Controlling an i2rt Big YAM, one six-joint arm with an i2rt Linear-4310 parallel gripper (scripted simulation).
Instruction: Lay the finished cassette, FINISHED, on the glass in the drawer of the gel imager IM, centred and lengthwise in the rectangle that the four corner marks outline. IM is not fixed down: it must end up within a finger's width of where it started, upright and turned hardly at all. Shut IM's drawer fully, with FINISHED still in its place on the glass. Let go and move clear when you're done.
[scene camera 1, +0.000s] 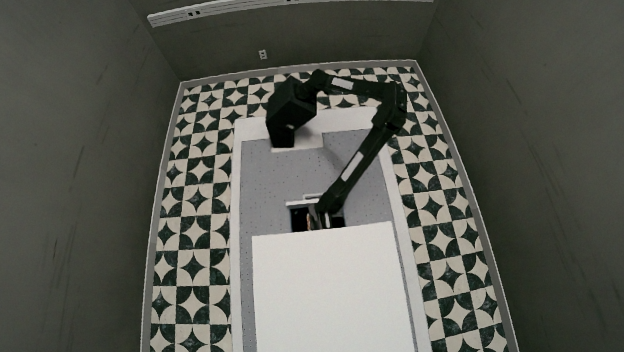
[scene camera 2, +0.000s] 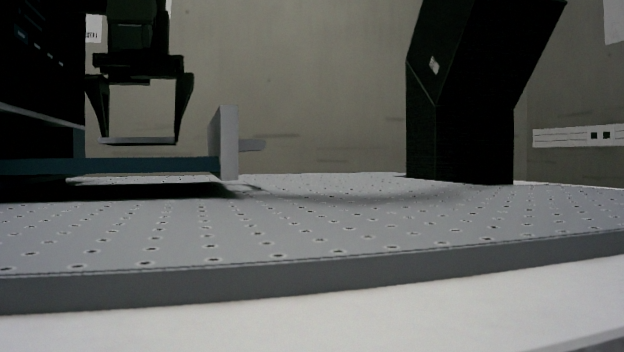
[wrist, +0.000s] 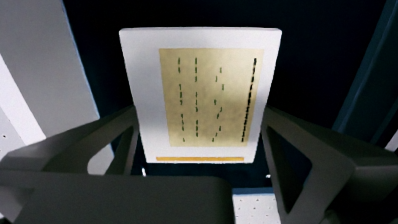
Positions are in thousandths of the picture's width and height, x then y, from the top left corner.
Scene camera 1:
gel imager IM: 552, 803
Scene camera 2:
my gripper: 227, 405
gel imager IM: 79, 141
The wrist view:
my gripper: 504, 502
cassette FINISHED: 504, 413
gel imager IM: 923, 520
